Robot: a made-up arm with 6 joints. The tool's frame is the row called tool. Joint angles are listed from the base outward. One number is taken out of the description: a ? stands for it. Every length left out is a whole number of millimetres.
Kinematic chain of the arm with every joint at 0, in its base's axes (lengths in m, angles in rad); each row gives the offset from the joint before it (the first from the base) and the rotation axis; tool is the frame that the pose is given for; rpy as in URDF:
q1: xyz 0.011 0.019 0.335 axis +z
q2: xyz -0.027 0.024 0 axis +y
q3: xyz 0.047 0 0.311 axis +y
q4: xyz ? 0 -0.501 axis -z
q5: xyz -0.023 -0.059 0 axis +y
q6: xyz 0.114 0 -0.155 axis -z
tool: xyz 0.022 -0.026 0 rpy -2.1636 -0.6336 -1.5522
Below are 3 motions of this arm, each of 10 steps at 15 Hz.
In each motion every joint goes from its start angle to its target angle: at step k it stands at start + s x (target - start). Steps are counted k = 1, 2, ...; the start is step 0. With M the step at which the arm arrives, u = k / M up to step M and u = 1 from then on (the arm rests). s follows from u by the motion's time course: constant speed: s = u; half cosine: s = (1 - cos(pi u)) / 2; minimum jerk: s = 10 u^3 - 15 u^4 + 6 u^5.
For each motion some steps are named. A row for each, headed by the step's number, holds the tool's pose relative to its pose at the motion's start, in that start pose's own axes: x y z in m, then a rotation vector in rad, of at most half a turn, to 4 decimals.
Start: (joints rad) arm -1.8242 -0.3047 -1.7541 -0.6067 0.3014 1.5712
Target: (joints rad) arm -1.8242 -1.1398 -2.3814 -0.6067 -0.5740 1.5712
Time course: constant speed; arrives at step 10
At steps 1, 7, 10:
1: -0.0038 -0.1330 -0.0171 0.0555 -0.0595 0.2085
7: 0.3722 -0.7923 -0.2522 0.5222 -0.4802 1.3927
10: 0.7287 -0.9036 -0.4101 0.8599 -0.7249 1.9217

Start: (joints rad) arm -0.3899 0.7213 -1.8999 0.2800 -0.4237 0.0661
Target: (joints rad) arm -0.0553 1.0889 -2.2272 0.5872 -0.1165 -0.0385
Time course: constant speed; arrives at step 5
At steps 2, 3, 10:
2: -0.0865 0.0409 -0.1077 -0.1837 -0.0876 0.0300
3: -0.1267 0.0549 -0.1698 -0.2752 -0.1395 0.0460
10: -0.1972 0.0690 -0.3083 -0.4564 -0.2577 0.0798

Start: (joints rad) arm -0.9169 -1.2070 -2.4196 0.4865 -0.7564 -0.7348
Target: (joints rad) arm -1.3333 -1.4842 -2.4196 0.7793 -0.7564 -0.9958
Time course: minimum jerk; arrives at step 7
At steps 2, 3, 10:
2: -0.0185 -0.0452 0.0272 0.0430 0.0035 0.0192
3: -0.0442 -0.1203 0.0635 0.1049 0.0101 0.0529
10: -0.0922 -0.3596 0.1275 0.2509 0.0299 0.1737

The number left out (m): 0.145
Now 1 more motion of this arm.
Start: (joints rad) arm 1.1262 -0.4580 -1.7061 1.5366 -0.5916 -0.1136
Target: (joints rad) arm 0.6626 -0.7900 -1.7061 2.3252 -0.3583 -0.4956
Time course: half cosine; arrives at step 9
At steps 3, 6, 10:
3: -0.0086 -0.0463 0.0083 -0.0112 0.0544 0.0383
6: -0.0277 -0.1347 -0.0192 -0.0668 0.0883 0.1648
10: -0.0379 -0.1749 -0.0532 -0.1025 0.0662 0.2467

